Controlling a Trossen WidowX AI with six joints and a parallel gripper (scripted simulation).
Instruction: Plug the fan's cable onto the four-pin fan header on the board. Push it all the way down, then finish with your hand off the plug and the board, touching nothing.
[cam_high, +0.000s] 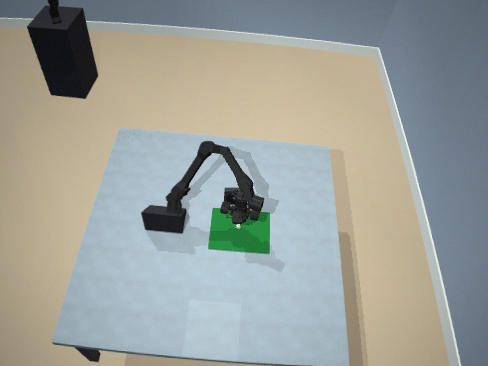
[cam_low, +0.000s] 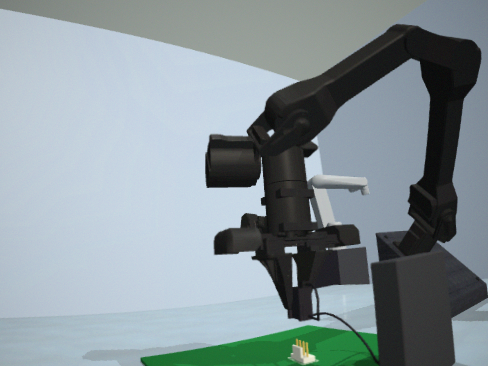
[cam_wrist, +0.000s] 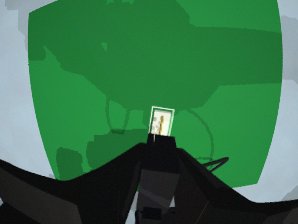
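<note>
Right now my gripper tip is 10 mm to the right of the black fan plug and 10 mm below it. Also, from my gripper tip: fan header 10 mm to the left, 70 mm below; green board 10 mm ahead, 20 mm to the right, 80 mm below; black fan 30 mm behind, 140 mm to the left, 10 mm below.
</note>
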